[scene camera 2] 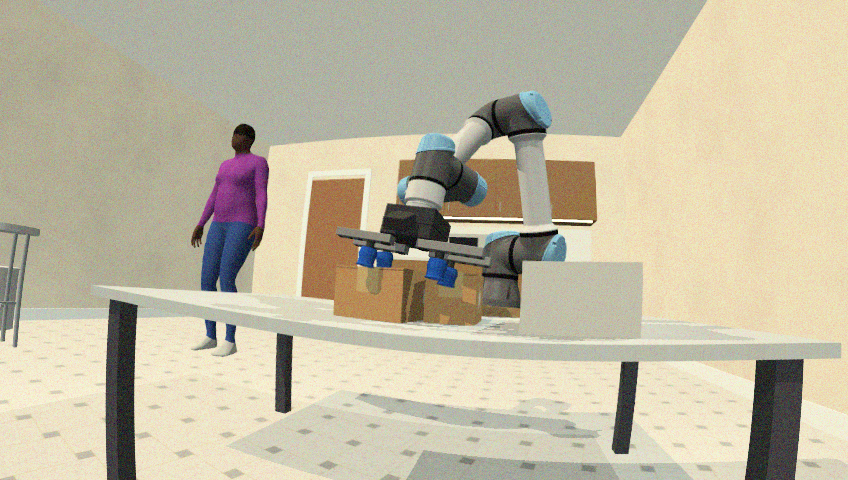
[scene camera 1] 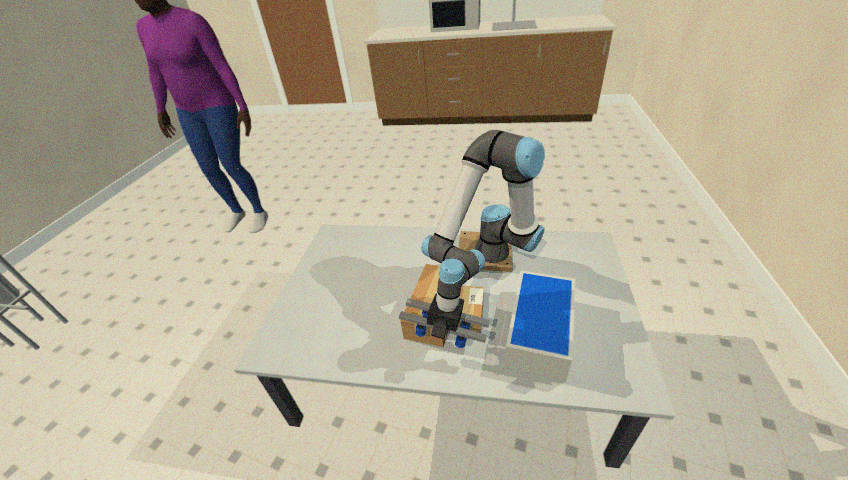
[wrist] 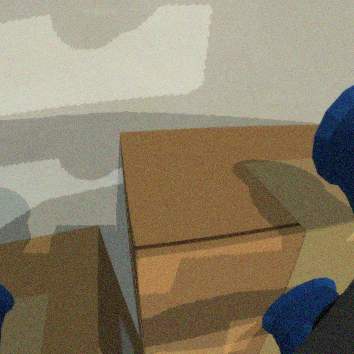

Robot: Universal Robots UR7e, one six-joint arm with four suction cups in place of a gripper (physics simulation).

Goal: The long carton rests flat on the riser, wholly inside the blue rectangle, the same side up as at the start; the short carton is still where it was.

The suction head [scene camera 2: 437, 269] is stuck to a long carton [scene camera 2: 397, 295]. A riser with blue rectangle [scene camera 1: 540, 341] rests on the table. Also in view: a short carton [scene camera 2: 462, 305].
The long carton shows as well in scene camera 1 [scene camera 1: 424, 291] and in the wrist view [wrist: 221, 221]. The short carton also shows in scene camera 1 [scene camera 1: 473, 296] and in the wrist view [wrist: 65, 287]. The suction head shows as well in the wrist view [wrist: 290, 316]. The wrist view does not show the riser with blue rectangle: it is out of frame.
